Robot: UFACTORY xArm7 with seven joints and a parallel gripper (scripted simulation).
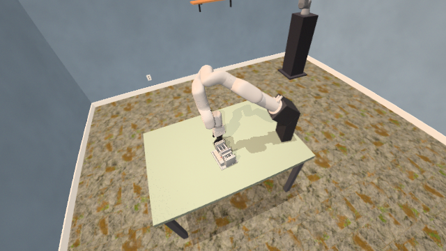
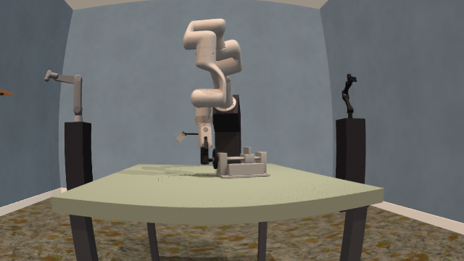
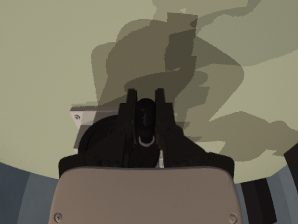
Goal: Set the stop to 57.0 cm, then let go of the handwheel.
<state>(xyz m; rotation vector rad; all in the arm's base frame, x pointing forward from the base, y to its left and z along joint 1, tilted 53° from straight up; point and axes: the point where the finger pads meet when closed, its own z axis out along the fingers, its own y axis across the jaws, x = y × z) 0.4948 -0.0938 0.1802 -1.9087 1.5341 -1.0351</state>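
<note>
Now: the black handwheel 20 mm to the left of my hand. From my hand the other things lie so: grey stop block: 180 mm to the left, 20 mm ahead, 20 mm above.
</note>
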